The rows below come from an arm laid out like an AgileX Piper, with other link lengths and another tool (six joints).
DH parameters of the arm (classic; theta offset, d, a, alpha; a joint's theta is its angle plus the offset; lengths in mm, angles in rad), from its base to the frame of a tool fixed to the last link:
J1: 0 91.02 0 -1.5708
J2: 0.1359 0 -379.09 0
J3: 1.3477 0 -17.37 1.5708
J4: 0 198.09 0 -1.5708
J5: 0 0 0 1.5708
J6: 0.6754 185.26 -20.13 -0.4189
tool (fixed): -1.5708 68 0 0
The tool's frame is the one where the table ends.
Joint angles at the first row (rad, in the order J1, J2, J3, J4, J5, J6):
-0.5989 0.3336 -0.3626 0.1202 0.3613 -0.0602
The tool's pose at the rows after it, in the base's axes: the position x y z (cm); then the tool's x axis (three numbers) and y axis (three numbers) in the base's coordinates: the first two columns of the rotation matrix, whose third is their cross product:
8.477 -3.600 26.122 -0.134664 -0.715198 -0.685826 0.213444 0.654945 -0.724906
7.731 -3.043 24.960 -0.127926 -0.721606 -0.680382 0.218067 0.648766 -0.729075
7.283 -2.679 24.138 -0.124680 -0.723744 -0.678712 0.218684 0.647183 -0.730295
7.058 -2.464 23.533 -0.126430 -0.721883 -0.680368 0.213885 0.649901 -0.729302
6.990 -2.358 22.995 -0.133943 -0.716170 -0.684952 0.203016 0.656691 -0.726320
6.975 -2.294 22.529 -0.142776 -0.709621 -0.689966 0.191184 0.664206 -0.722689
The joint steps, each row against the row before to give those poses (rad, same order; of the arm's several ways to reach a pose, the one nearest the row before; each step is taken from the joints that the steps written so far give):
0.0000 -0.0803 0.0393 -0.0043 0.0203 0.0005
-0.0001 -0.0586 0.0257 -0.0029 0.0213 0.0003
0.0001 -0.0380 0.0140 -0.0008 0.0205 0.0005
0.0000 -0.0199 0.0062 0.0000 0.0194 0.0003
0.0000 -0.0057 0.0024 0.0000 0.0192 0.0004
0.0000 -0.0004 0.0011 0.0000 0.0171 0.0003

